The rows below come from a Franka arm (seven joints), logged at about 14 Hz.
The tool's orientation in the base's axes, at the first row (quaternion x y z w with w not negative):
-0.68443, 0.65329, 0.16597, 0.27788
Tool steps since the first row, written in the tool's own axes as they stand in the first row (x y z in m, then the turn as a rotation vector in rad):
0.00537, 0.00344, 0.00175, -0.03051, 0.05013, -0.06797
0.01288, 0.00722, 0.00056, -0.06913, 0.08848, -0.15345
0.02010, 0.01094, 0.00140, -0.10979, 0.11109, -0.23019
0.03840, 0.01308, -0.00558, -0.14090, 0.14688, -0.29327
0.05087, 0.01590, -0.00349, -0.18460, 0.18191, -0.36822
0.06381, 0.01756, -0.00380, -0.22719, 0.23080, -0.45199
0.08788, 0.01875, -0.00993, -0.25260, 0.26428, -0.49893
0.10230, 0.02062, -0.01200, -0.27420, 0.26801, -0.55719
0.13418, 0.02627, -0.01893, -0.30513, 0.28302, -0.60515
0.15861, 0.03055, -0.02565, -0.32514, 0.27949, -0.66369
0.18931, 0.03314, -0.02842, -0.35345, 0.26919, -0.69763
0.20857, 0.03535, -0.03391, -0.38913, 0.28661, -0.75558
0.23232, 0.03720, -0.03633, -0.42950, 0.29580, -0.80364
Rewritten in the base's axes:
-0.00267, -0.00323, -0.00512, -0.06148, -0.01572, 0.06354
-0.00587, -0.00994, -0.00923, -0.11445, -0.03549, 0.14763
-0.00877, -0.01520, -0.01476, -0.15090, -0.04853, 0.22860
-0.01015, -0.03403, -0.02039, -0.19762, -0.06097, 0.29097
-0.01151, -0.04276, -0.02987, -0.24635, -0.07040, 0.37028
-0.01201, -0.05331, -0.03753, -0.30985, -0.08588, 0.45365
-0.01182, -0.07626, -0.04709, -0.35158, -0.09327, 0.50027
-0.01263, -0.08905, -0.05427, -0.36515, -0.11071, 0.55847
-0.01623, -0.11871, -0.06853, -0.38930, -0.11443, 0.61218
-0.01914, -0.14228, -0.07834, -0.39560, -0.13337, 0.67084
-0.01927, -0.16854, -0.09470, -0.39263, -0.13101, 0.71607
-0.02043, -0.18725, -0.10209, -0.42095, -0.13687, 0.78009
-0.02042, -0.20773, -0.11450, -0.44024, -0.13312, 0.84040

